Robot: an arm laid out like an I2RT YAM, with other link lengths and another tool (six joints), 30 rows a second.
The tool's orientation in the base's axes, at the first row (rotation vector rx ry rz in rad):
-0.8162, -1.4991, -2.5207
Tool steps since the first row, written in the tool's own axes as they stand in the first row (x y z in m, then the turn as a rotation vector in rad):
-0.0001, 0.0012, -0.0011, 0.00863, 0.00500, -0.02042
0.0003, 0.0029, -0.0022, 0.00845, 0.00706, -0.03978
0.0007, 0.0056, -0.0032, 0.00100, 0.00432, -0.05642
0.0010, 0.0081, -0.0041, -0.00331, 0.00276, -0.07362
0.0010, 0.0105, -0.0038, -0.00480, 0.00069, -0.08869
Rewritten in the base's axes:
0.0001, -0.0016, 0.0005, -0.01370, -0.01812, 0.00056
-0.0001, -0.0033, 0.0016, -0.02049, -0.03547, -0.00512
0.0001, -0.0054, 0.0036, -0.02166, -0.04940, -0.01714
0.0003, -0.0074, 0.0053, -0.02532, -0.06383, -0.02689
0.0013, -0.0084, 0.0073, -0.03071, -0.07570, -0.03487

